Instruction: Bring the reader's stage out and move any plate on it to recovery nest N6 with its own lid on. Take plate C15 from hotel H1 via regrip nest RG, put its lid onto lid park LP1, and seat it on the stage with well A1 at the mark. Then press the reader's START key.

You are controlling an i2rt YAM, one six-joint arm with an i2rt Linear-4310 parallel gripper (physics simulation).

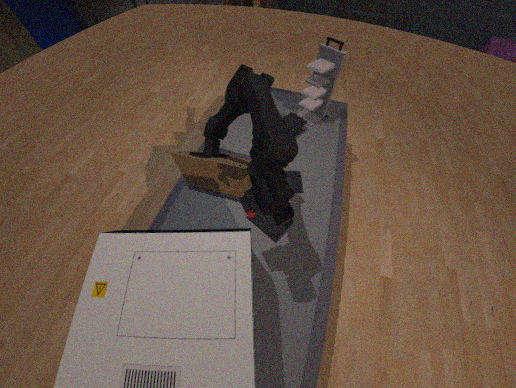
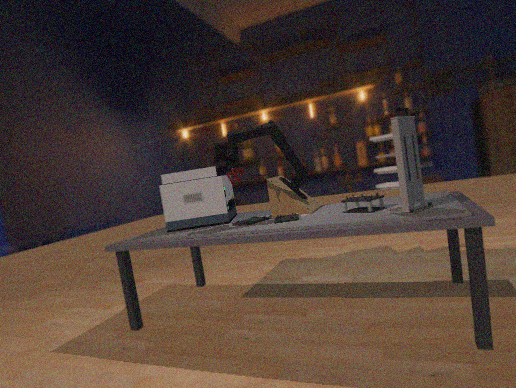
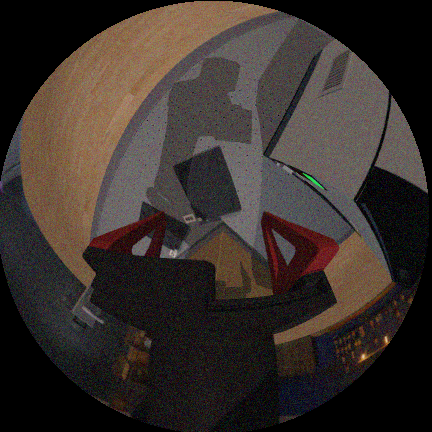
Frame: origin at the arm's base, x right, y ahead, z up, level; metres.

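Seen in the pictures: gripper, fingertip midpoint: (image 2: 235, 183) (image 3: 213, 216); arm's base, link origin: (image 1: 210, 156) (image 2: 292, 188).
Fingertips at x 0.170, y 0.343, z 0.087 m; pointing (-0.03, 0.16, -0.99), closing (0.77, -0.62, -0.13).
Note:
Pixels of each thing's middle, then the offset from my fingertips to it. "pt": a spot on its surface instead.
- white reader, body centre: (image 3: 390, 152) (image 1: 186, 303) (image 2: 201, 196) dy -0.101, dx +0.340, dz -0.051 m
- dark square pad, surface spot: (image 3: 210, 182) pt dy +0.001, dx -0.041, dz -0.204 m
- second dark pad, surface spot: (image 3: 177, 232) pt dy -0.057, dx -0.220, dz -0.206 m
- plate hotel, body centre: (image 2: 399, 160) (image 3: 97, 297) (image 1: 319, 84) dy -0.035, dx -0.829, dz -0.001 m
My gripper (image 1: 250, 214) (image 2: 236, 174) (image 3: 213, 216) is open and empty, its red fingers wide apart above the table beside the reader. The white reader (image 1: 185, 295) (image 2: 192, 200) (image 3: 320, 125) has a green light on its front; no extended stage shows. A dark square pad (image 3: 210, 182) lies below and ahead of the fingers, with a small label, seemingly N6, at its corner. A second dark pad (image 3: 177, 232) is partly hidden by the left finger. The plate hotel (image 1: 336, 67) (image 2: 407, 165) holds several pale plates at the table's far end; C15 cannot be told apart.
A tan wedge-shaped block (image 1: 215, 175) (image 2: 282, 197) (image 3: 225, 255) stands near the arm's base. A low rack on posts (image 2: 363, 201) stands between it and the hotel. The grey table (image 1: 325, 210) (image 2: 200, 240) (image 3: 130, 165) carries the arm's shadow.

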